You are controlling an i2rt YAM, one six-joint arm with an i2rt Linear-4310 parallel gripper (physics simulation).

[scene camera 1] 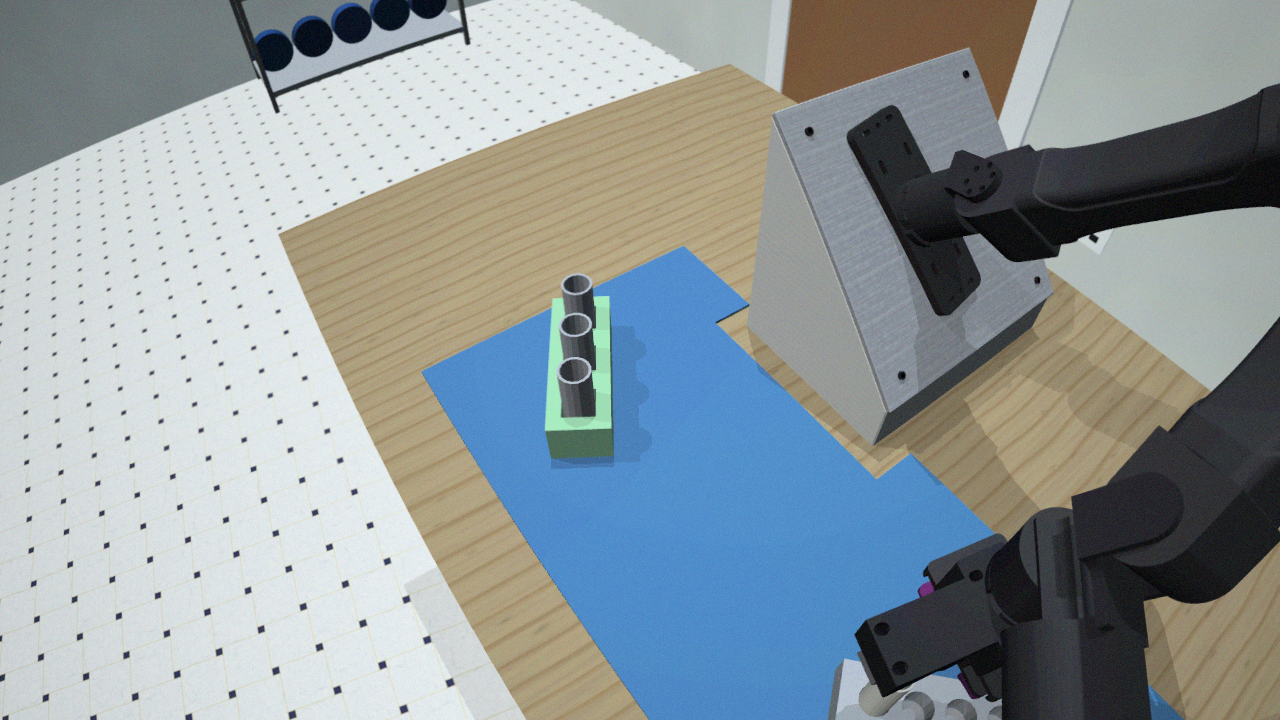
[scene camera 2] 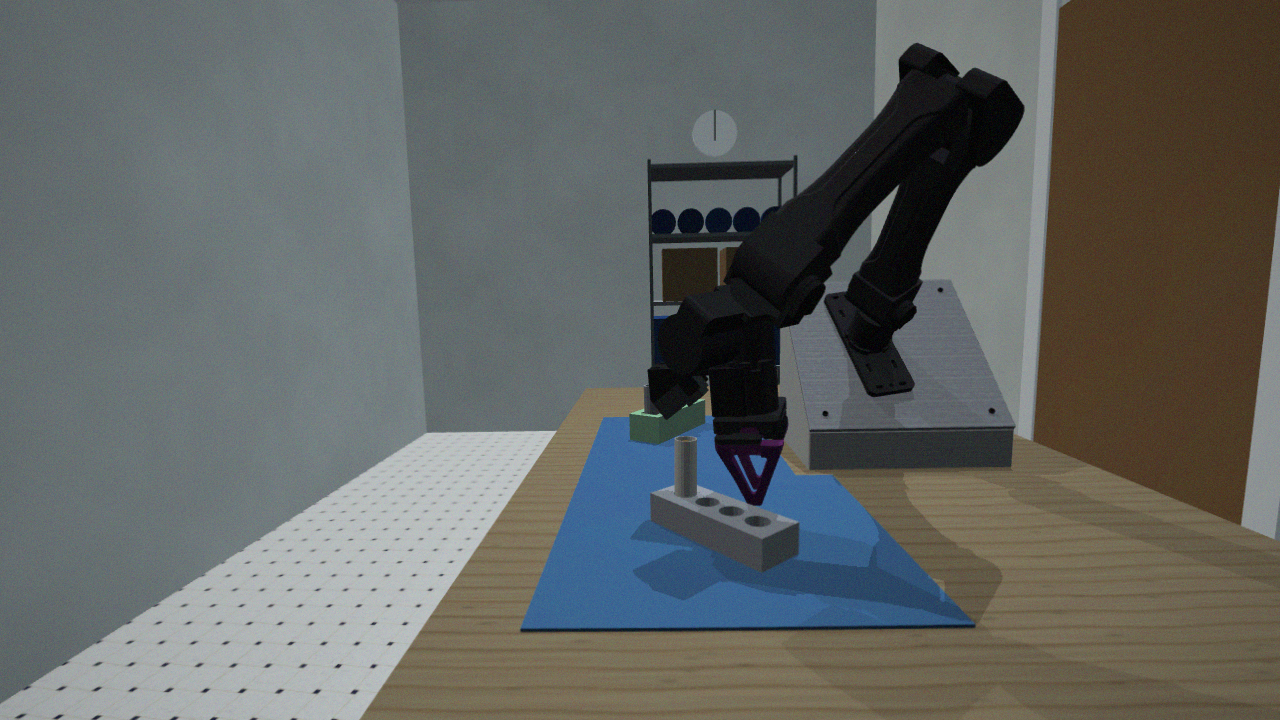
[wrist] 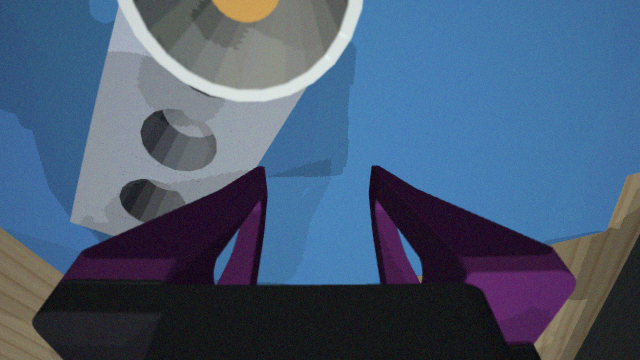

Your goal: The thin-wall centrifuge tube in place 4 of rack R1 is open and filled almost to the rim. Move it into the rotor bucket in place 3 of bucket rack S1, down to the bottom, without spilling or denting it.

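Frame: origin at the arm's base, x down, y back, z left, level; centimetres.
Where they show: gripper, fingertip midpoint: (scene camera 2: 757, 497) (wrist: 318, 179); arm's base, link origin: (scene camera 1: 914, 212) (scene camera 2: 865, 341).
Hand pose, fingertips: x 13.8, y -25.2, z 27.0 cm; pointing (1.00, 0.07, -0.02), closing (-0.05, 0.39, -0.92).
Note:
Things, the pixels of their top centre, and the offset from my fingertips. Level surfaces: height alone.
- pale grey tube, top centre: (scene camera 1: 899, 675) (scene camera 2: 685, 438) dx -6.4, dy -7.5, dz -2.0 cm
- light grey rack, top centre: (wrist: 195, 103) (scene camera 1: 939, 711) (scene camera 2: 719, 506) dx -0.1, dy -4.7, dz +2.3 cm
- green bucket rack, top centre: (scene camera 1: 579, 358) (scene camera 2: 669, 406) dx -1.4, dy -4.1, dz -42.3 cm
- blue mat, surface height: dx +3.1 cm
- wooden table, surface height: dx +3.5 cm
The pale grey tube (scene camera 1: 879, 698) (scene camera 2: 685, 467) (wrist: 285, 60) stands upright in the end hole of the light grey rack (scene camera 1: 848, 682) (scene camera 2: 711, 530) (wrist: 107, 135). An orange disc shows inside its open mouth in the wrist view. My gripper (scene camera 2: 754, 497) (wrist: 318, 179) is open and empty, its fingertips apart and to one side of the tube, over or near the rack's empty-hole end. Its fingertips are hidden in scene camera 1. The green bucket rack (scene camera 1: 580, 444) (scene camera 2: 657, 428) holds three open dark grey buckets (scene camera 1: 577, 394). Which bucket is place 3, I cannot tell.
Both racks stand on a blue mat (scene camera 1: 716, 537) (scene camera 2: 617, 537) on the wooden table (scene camera 1: 501, 179) (scene camera 2: 1074, 582). The arm's sloped metal base (scene camera 1: 805, 268) (scene camera 2: 913, 447) stands beside the mat. A dark shelf unit (scene camera 2: 650, 268) stands far behind.

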